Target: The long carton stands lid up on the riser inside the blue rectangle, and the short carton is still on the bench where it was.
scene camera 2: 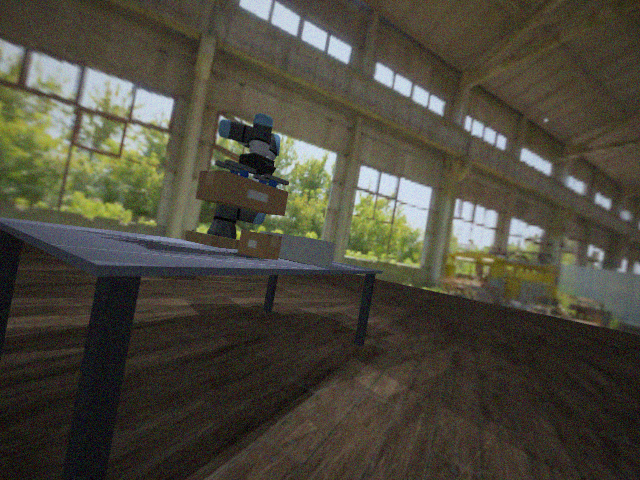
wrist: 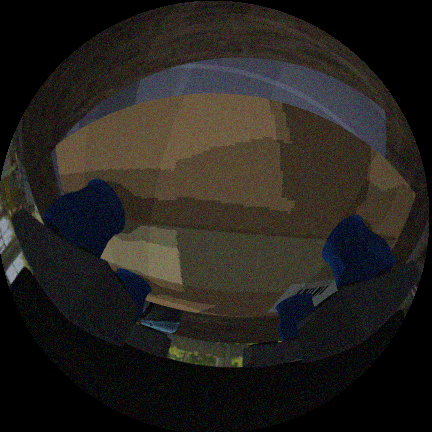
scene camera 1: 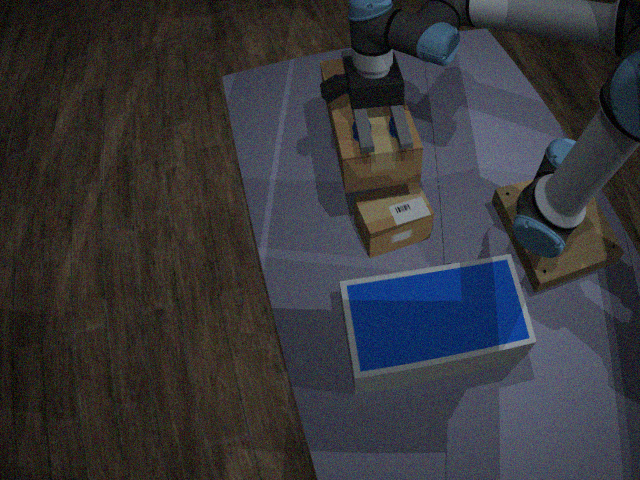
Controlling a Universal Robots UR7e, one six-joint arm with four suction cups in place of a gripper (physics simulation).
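Seen in the pictures: end effector, tool point: (wrist: 221, 260) (scene camera 1: 374, 113); arm's base, origin of the base link: (scene camera 2: 221, 236).
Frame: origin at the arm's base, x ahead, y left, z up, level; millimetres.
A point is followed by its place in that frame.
Note:
My gripper (scene camera 1: 376, 127) @[x 327, y -269, z 225 mm] (scene camera 2: 255, 178) @[x 327, y -269, z 225 mm] (wrist: 220, 265) @[x 327, y -269, z 225 mm] has its blue suction cups on the top of the long carton (scene camera 1: 382, 169) @[x 374, y -157, z 194 mm] (scene camera 2: 222, 191) @[x 352, y -466, z 161 mm] (wrist: 225, 175) @[x 381, y -285, z 236 mm]. The carton hangs level above the bench, lid up, its long side running across the riser's long direction. The short carton (scene camera 1: 379, 218) @[x 384, y -144, z 50 mm] (scene camera 2: 264, 245) @[x 397, y -217, z 2 mm] stands on the bench between the long carton and the riser in scene camera 1. The riser (scene camera 1: 413, 375) @[x 485, y 182, z 20 mm] (scene camera 2: 305, 251) @[x 509, y -37, z 3 mm] has the blue rectangle (scene camera 1: 434, 315) @[x 402, y 107, z 69 mm] on top, with no carton on it. The far cups are partly hidden in scene camera 1.
The arm's base stands on a wooden plate (scene camera 1: 573, 258) @[x 10, y 134, z -4 mm] (scene camera 2: 206, 238) @[x -8, y -99, z -20 mm] at the right of the bench (scene camera 1: 305, 279) @[x 568, y -139, z -52 mm] (scene camera 2: 62, 245) @[x 295, y -835, z -52 mm] in scene camera 1. The arm's grey link (scene camera 1: 594, 160) @[x 147, y 125, z 412 mm] slants above that plate. The bench edge runs left of the cartons.

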